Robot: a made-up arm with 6 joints. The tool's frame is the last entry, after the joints.
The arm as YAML. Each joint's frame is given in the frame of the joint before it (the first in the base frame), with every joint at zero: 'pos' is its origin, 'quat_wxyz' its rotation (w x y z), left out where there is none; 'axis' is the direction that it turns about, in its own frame. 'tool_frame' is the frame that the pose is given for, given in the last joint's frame.
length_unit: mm
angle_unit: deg
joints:
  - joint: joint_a
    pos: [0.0, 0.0, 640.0]
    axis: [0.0, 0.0, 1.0]
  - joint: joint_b
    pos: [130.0, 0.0, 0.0]
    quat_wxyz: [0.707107, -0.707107, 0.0, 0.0]
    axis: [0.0, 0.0, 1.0]
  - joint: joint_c
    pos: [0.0, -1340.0, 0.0]
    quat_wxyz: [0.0, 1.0, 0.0, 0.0]
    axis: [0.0, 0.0, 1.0]
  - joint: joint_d
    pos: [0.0, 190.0, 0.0]
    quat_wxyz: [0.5, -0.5, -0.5, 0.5]
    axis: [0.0, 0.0, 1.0]
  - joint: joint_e
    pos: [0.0, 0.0, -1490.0]
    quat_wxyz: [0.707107, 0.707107, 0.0, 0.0]
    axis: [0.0, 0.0, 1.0]
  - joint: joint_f
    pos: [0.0, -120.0, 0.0]
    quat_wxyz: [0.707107, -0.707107, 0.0, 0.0]
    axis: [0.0, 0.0, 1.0]
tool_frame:
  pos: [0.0, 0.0, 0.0]
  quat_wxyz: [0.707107, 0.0, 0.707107, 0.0]
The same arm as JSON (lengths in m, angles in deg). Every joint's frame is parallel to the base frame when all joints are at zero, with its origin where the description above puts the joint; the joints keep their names.
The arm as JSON. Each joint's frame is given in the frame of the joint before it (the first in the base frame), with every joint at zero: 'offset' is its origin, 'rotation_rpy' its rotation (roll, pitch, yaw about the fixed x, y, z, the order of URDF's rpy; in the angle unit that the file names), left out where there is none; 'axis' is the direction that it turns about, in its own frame. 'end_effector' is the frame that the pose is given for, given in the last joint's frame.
{"length_unit": "m", "angle_unit": "deg", "chain": [{"id": "joint_a", "offset": [0.0, 0.0, 0.64], "axis": [0.0, 0.0, 1.0]}, {"id": "joint_b", "offset": [0.13, 0.0, 0.0], "axis": [0.0, 1.0, 0.0]}, {"id": "joint_c", "offset": [0.0, 0.0, 1.34], "axis": [0.0, -1.0, 0.0]}, {"id": "joint_d", "offset": [0.0, 0.0, 0.19], "axis": [-1.0, 0.0, 0.0]}, {"id": "joint_e", "offset": [1.49, 0.0, 0.0], "axis": [0.0, -1.0, 0.0]}, {"id": "joint_f", "offset": [0.12, 0.0, 0.0], "axis": [-1.0, 0.0, 0.0]}], "end_effector": {"offset": [0.0, 0.0, 0.0]}}
